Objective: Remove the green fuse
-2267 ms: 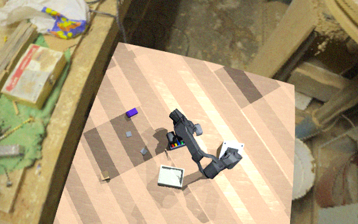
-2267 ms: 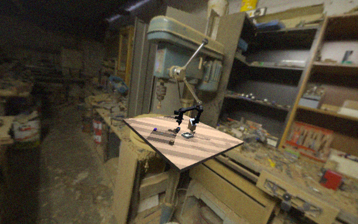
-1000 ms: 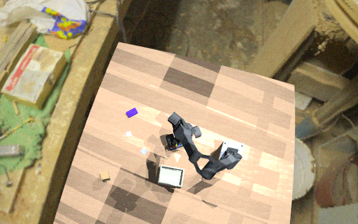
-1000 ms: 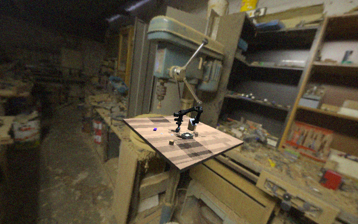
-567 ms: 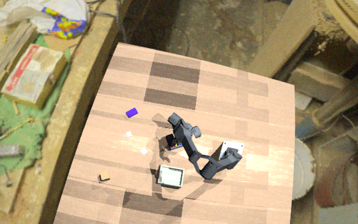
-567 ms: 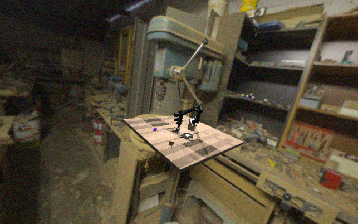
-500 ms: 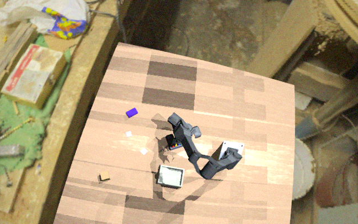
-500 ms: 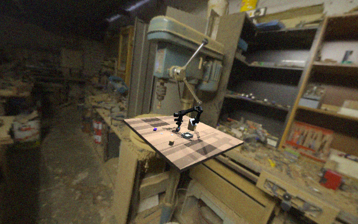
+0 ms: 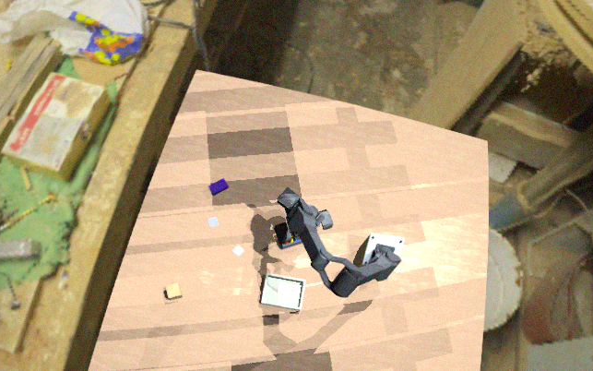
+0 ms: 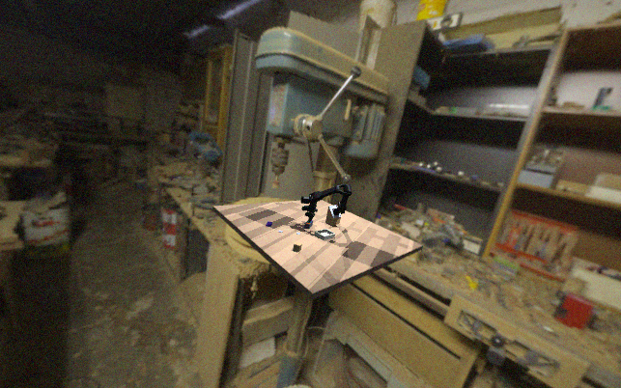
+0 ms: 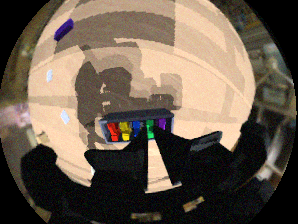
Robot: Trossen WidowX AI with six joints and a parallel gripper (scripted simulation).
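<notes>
The white tray is 20 cm to the left of my gripper tip, 3 cm below it and 2 cm ahead of it. Also, from my gripper tip: purple block 32 cm ahead, 12 cm to the right, 3 cm below; brown cube 37 cm ahead, 28 cm to the left, 1 cm below; green fuse 1 cm below.
</notes>
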